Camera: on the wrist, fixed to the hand. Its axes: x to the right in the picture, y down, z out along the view.
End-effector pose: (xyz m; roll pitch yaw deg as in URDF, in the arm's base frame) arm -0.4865 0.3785 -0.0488 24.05 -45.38 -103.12
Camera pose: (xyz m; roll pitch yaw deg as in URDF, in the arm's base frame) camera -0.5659 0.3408 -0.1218 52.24 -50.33 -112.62
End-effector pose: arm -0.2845 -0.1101 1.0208 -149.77 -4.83 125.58
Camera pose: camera -0.3196 -0.1618 1.1165 -128.92 -0.17 132.16
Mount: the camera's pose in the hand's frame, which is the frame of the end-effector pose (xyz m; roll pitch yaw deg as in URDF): -0.0135 -0.0996 -0.0544 21.35 -7.32 -3.38
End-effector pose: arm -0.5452 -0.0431 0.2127 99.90 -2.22 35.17
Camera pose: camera -0.5941 0.0089 0.1235 121.03 2.36 28.53
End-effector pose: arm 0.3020 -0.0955 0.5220 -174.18 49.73 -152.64
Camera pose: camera 0.3092 -0.1971 0.5738 -147.12 56.47 -145.25
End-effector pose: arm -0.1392 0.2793 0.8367 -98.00 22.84 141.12
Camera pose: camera -0.1365 0.3285 0.9398 -73.83 20.32 149.35
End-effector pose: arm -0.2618 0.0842 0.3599 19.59 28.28 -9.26
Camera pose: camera -0.3253 0.0180 0.2918 38.12 22.37 -15.33
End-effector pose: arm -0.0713 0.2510 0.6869 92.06 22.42 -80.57
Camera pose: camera -0.0223 0.3095 0.6018 109.92 25.84 -88.57
